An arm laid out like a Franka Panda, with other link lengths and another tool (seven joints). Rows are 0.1 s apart.
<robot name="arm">
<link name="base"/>
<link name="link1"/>
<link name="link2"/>
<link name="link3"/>
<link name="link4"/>
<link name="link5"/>
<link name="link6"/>
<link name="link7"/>
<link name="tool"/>
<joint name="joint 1" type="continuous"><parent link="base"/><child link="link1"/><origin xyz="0 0 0.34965"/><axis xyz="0 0 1"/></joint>
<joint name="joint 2" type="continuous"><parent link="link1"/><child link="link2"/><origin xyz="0 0 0" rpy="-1.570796 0 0"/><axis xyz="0 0 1"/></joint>
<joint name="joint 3" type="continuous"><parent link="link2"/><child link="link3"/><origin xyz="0 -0.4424 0" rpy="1.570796 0 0"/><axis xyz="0 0 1"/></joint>
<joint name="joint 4" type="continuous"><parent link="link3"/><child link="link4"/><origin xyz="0.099 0 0" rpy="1.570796 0 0"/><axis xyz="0 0 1"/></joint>
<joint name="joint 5" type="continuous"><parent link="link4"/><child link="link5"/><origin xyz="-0.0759 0.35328 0" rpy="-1.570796 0 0"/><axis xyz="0 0 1"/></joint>
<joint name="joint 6" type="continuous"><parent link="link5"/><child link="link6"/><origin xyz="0 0 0" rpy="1.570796 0 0"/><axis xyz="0 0 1"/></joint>
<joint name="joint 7" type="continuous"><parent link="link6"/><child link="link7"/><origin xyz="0.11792 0 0" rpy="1.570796 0 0"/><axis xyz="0 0 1"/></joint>
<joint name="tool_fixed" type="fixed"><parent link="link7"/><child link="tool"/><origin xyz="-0.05 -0.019 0.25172" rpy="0.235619 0 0.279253"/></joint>
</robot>
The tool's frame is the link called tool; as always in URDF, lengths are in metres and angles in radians. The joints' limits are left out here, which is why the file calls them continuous.
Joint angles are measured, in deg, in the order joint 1, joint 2, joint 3, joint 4, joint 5, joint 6, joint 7. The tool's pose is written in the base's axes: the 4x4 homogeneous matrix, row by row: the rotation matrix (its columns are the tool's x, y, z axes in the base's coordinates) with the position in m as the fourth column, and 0 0 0 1 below. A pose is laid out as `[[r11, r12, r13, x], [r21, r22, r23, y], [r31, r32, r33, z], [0, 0, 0, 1]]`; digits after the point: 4 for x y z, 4 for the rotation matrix.
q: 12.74, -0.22, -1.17, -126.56, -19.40, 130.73, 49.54
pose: [[0.7253, -0.6181, 0.3031, 0.5279], [-0.6363, -0.7700, -0.0476, 0.1140], [0.2628, -0.1583, -0.9518, 0.3932], [0, 0, 0, 1]]
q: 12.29, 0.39, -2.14, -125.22, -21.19, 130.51, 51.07
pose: [[0.6983, -0.6401, 0.3203, 0.5411], [-0.6543, -0.7523, -0.0769, 0.0989], [0.2902, -0.1559, -0.9442, 0.3972], [0, 0, 0, 1]]
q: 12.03, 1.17, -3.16, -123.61, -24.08, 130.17, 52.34
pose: [[0.6809, -0.6490, 0.3394, 0.5554], [-0.6538, -0.7475, -0.1175, 0.0819], [0.3300, -0.1419, -0.9333, 0.4017], [0, 0, 0, 1]]
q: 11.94, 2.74, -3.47, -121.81, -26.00, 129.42, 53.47
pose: [[0.6727, -0.6567, 0.3409, 0.5683], [-0.6510, -0.7443, -0.1489, 0.0745], [0.3515, -0.1218, -0.9282, 0.3992], [0, 0, 0, 1]]
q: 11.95, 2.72, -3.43, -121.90, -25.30, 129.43, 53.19
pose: [[0.6732, -0.6582, 0.3369, 0.5671], [-0.6552, -0.7422, -0.1410, 0.0764], [0.3429, -0.1258, -0.9309, 0.3986], [0, 0, 0, 1]]
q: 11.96, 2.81, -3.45, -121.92, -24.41, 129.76, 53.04
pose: [[0.6701, -0.6616, 0.3367, 0.5678], [-0.6629, -0.7374, -0.1296, 0.0791], [0.3340, -0.1364, -0.9327, 0.3981], [0, 0, 0, 1]]
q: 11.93, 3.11, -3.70, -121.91, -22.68, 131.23, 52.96
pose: [[0.6573, -0.6685, 0.3479, 0.5733], [-0.6817, -0.7243, -0.1038, 0.0837], [0.3213, -0.1689, -0.9318, 0.3979], [0, 0, 0, 1]]
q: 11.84, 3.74, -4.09, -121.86, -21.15, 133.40, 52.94
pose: [[0.6426, -0.6731, 0.3661, 0.5824], [-0.6995, -0.7104, -0.0783, 0.0871], [0.3127, -0.2058, -0.9273, 0.3964], [0, 0, 0, 1]]
